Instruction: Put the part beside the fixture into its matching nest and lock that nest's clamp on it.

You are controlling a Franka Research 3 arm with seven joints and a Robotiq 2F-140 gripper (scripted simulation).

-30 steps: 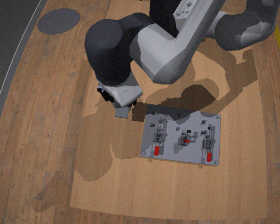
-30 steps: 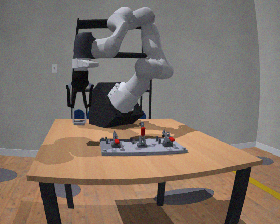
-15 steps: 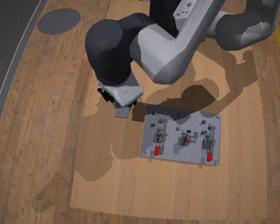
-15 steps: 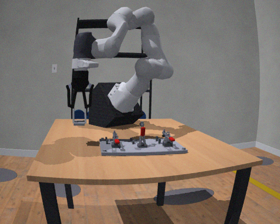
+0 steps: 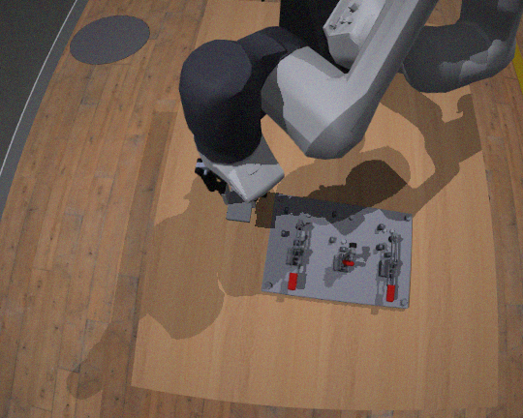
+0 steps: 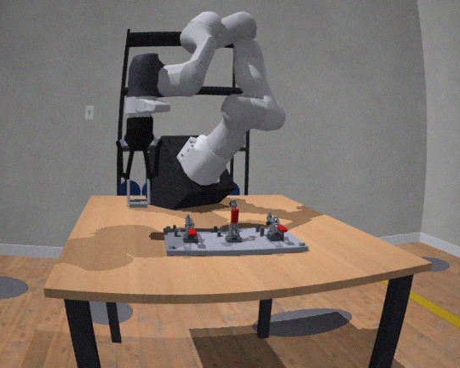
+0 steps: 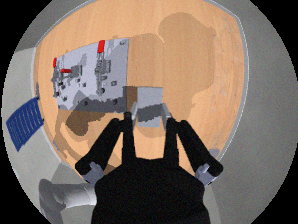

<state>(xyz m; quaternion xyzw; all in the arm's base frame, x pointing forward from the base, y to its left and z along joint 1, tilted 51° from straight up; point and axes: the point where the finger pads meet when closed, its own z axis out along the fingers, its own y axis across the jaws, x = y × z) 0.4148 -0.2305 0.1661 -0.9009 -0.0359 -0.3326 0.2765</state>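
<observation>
My gripper is now 25 cm to the right of the grey fixture plate, 12 cm above it and 1 cm past it. From my hand the other things lie so: grey part: 3 cm below.
</observation>
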